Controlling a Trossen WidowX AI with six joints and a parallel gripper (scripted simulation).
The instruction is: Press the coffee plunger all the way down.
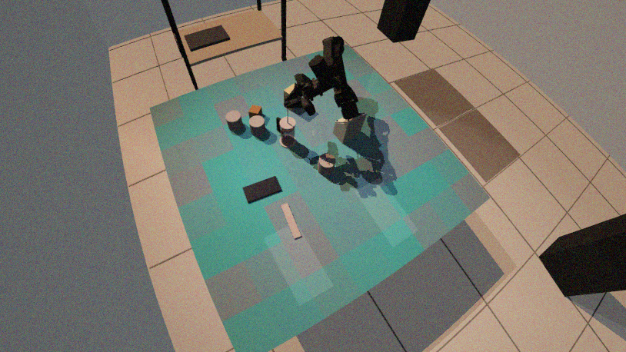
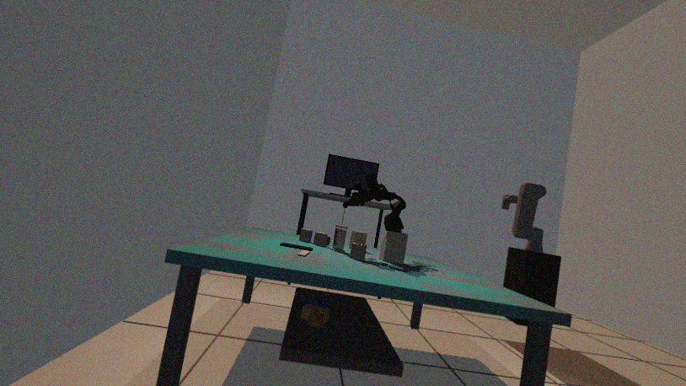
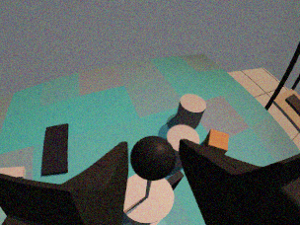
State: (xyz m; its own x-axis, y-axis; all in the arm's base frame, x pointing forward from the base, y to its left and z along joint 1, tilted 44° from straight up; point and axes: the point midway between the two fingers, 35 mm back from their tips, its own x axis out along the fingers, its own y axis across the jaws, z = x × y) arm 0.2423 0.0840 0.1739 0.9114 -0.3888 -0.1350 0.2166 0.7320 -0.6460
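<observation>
My gripper tip is 13 cm above the coffee press and 1 cm to the left of it. From my gripper tip the other things lie so: pale bar 37 cm to the left, 25 cm below, 13 cm ahead; then black slab 25 cm below, 19 cm to the left, 19 cm ahead.
</observation>
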